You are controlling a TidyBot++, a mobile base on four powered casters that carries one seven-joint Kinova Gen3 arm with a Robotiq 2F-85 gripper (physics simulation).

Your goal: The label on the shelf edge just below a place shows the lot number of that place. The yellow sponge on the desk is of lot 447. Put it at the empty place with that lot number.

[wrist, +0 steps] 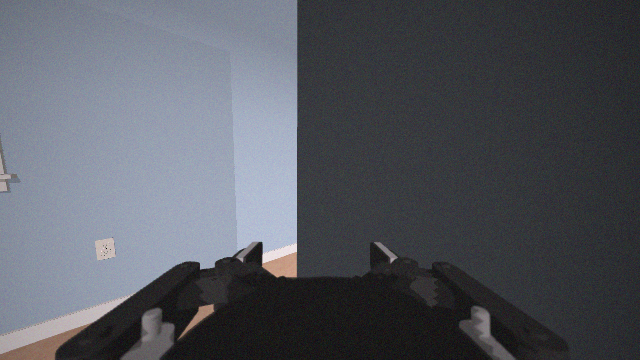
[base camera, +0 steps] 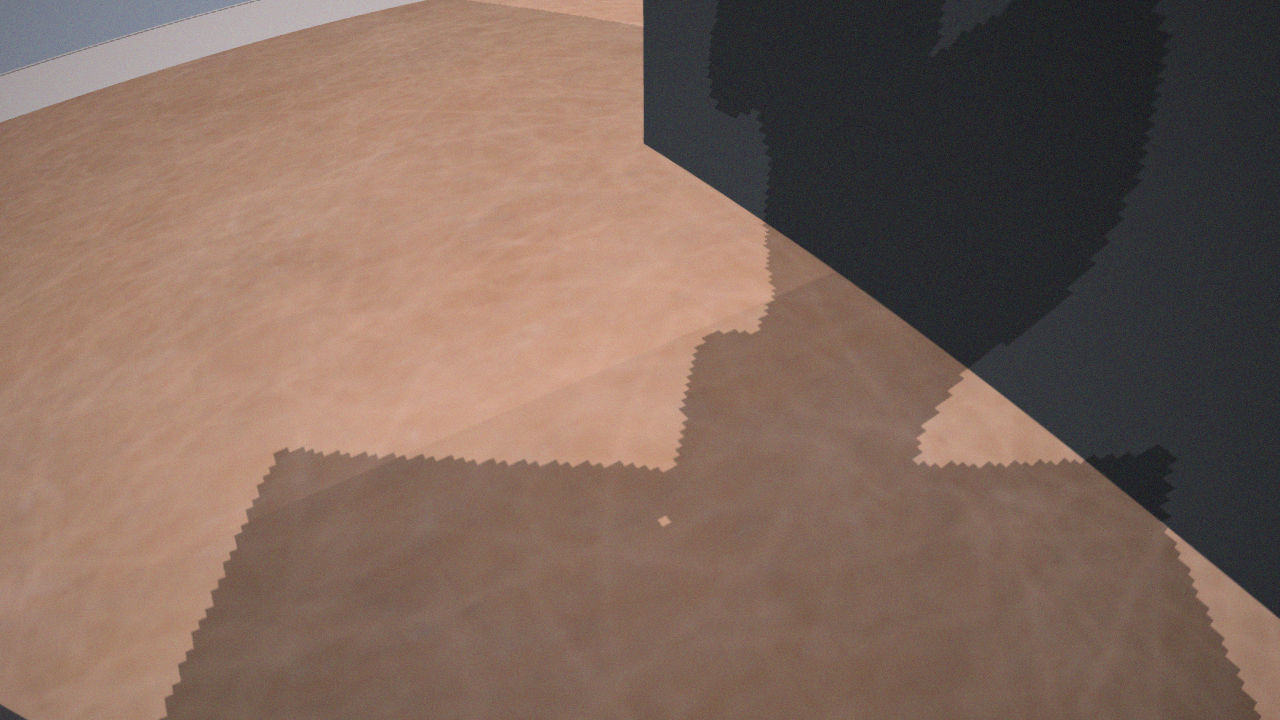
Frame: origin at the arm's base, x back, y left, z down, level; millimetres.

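Seen in the pictures: gripper, fingertip midpoint: [wrist: 316, 254].
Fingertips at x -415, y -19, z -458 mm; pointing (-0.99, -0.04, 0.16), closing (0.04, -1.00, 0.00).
Note:
A point is followed by its place in that frame.
My gripper [wrist: 316, 254] @(y -19, x -415, z -458 mm) is open and empty, its two fingers standing wide apart at the bottom of the wrist view. The yellow sponge, the desk, the shelf places and their labels do not show in either view.
A tall dark panel [base camera: 1190, 268] @(y -307, x -392, z 232 mm) [wrist: 465, 140] @(y -222, x -517, z -560 mm) stands close in front on the right, its edge near the middle of the wrist view. A blue wall [wrist: 150, 150] @(y 919, x -1491, z -554 mm) with a white outlet [wrist: 105, 249] @(y 1103, x -1360, z -2 mm) is at the left. The robot's shadow falls on the brown floor [base camera: 402, 268] @(y 231, x -607, z 397 mm) and the panel.

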